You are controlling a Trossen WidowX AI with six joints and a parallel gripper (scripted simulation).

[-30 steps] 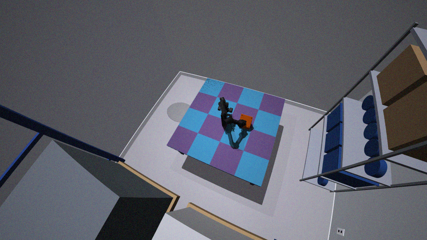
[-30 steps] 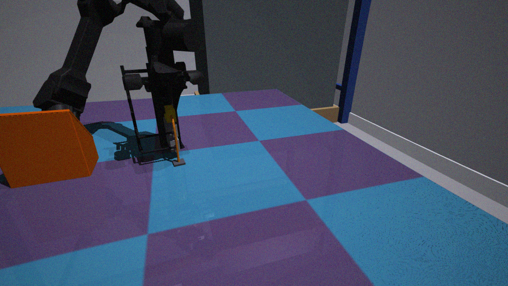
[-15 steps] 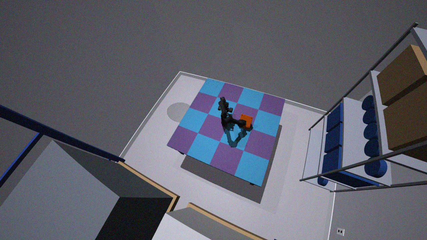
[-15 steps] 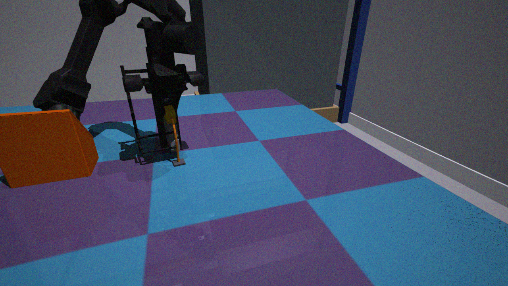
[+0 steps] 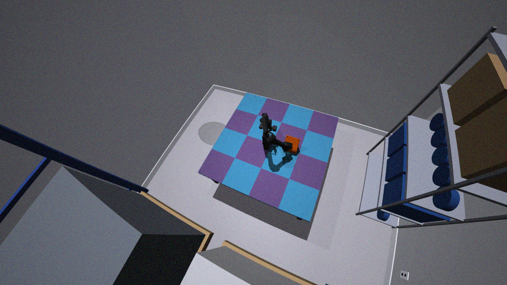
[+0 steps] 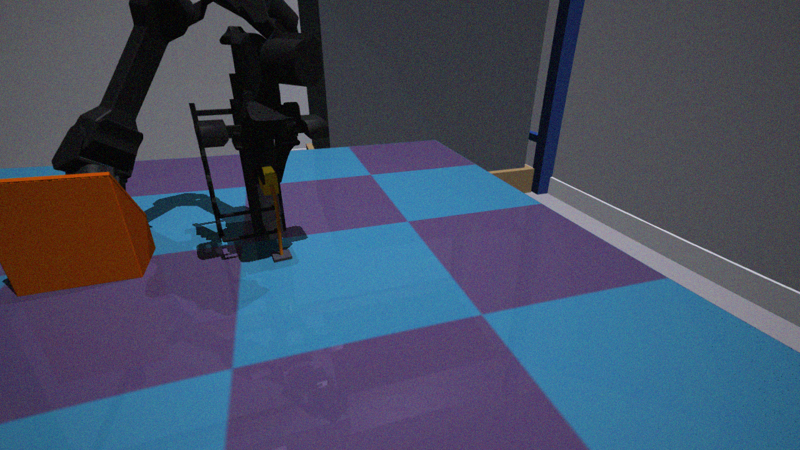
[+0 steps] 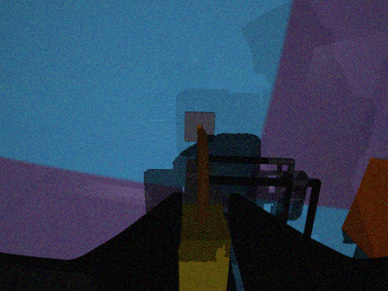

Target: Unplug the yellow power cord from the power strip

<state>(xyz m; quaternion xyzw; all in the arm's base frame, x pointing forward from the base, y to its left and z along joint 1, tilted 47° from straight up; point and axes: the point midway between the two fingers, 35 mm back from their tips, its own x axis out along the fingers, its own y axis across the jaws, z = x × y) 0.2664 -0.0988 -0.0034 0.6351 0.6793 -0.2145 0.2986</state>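
The yellow plug is 10 mm behind my gripper tip and 60 mm to the left of it.
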